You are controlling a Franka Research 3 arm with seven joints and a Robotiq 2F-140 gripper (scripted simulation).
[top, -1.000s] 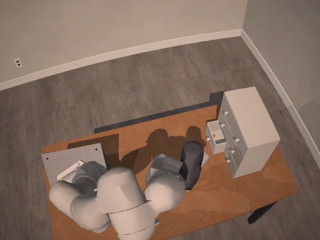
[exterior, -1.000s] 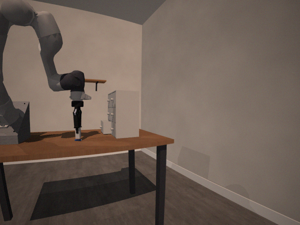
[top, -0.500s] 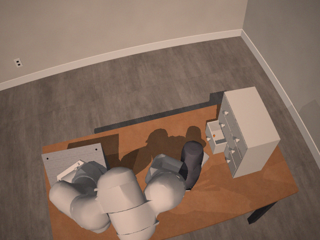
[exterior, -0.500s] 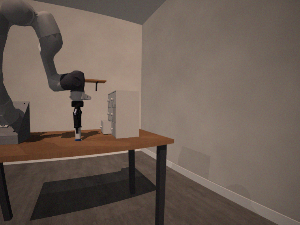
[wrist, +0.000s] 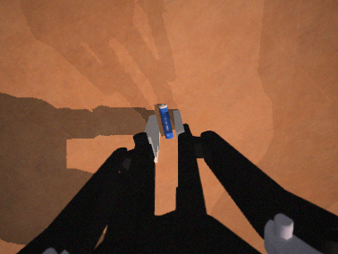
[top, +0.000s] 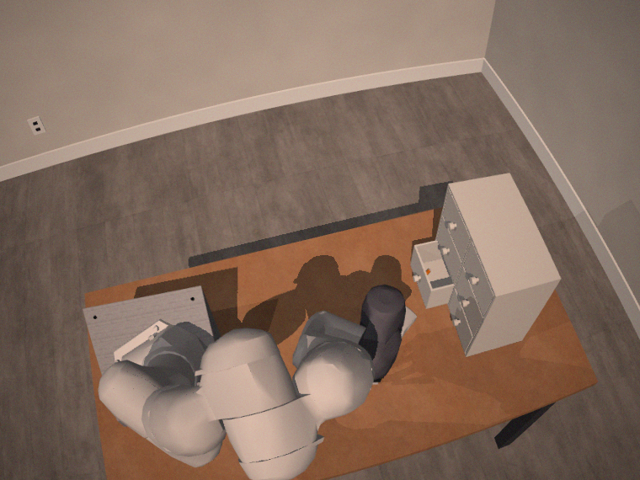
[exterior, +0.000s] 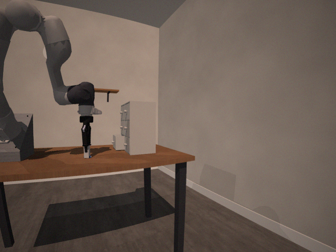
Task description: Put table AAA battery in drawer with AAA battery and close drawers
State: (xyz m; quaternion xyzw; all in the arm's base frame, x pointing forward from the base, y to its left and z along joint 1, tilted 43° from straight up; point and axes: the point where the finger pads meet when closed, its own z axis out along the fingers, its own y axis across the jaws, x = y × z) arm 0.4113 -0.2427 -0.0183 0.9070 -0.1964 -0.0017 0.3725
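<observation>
The blue AAA battery lies 3 cm below my hand. From my hand the other things lie so: orange battery (25 cm ahead, 21 cm to the left, 2 cm below).
</observation>
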